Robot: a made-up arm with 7 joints. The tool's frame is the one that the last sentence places.
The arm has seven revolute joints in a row. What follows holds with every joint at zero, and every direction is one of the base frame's. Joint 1 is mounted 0.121 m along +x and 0.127 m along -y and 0.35 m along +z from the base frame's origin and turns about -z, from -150.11 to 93.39 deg. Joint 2 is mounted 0.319 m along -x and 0.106 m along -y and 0.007 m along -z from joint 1 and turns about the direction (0.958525, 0.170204, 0.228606), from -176.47 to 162.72 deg. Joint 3 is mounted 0.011 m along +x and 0.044 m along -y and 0.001 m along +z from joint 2 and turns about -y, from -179.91 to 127.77 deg. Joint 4 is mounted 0.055 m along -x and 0.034 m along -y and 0.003 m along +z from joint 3 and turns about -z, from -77.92 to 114.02 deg. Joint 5 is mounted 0.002 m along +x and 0.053 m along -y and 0.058 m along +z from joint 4 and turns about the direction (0.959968, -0.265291, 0.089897), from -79.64 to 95.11 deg. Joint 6 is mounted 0.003 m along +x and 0.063 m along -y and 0.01 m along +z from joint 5 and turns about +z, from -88.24 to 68.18 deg. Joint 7 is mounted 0.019 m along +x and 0.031 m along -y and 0.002 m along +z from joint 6 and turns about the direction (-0.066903, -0.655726, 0.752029), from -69.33 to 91.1 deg. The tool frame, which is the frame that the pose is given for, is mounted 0.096 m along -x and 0.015 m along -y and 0.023 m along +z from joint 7; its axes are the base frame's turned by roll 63.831, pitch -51.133 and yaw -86.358 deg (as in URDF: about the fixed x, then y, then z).
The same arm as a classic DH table. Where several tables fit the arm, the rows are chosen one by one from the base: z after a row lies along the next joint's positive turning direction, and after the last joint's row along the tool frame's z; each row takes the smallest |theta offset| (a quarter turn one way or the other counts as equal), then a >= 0, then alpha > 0; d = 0 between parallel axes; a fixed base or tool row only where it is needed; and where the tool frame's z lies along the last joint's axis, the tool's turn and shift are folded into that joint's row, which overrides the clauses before.
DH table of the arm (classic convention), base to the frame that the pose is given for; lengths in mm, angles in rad. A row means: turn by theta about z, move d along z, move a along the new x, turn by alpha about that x. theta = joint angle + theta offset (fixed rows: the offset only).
base (fixed): theta0 -0.8096, d 0, a 175.4, alpha 3.1416
joint 1: theta0 0.5855, d -421.1, a 48.6, alpha 1.8014
joint 2: theta0 1.5302, d -330.6, a 1.6, alpha 1.7418
joint 3: theta0 1.3367, d 79.9, a -55, alpha 1.5708
joint 4: theta0 -1.3012, d -59.6, a -50.6, alpha -1.6608
joint 5: theta0 0, d 35.9, a -59.9, alpha -1.4808
joint 6: theta0 -1.4028, d -22.8, a 22, alpha 0.7197
joint 7: theta0 1.2374, d 70.2, a -34, alpha -1.4885
tool (fixed): theta0 -1.4918, d 88, a 0, alpha 0
Joint limits (rad, base to tool): -2.6199..1.63 -3.08..2.84 -3.14..2.23 -1.36..1.99 -1.39..1.66 -1.5401..1.19 -1.21..1.59

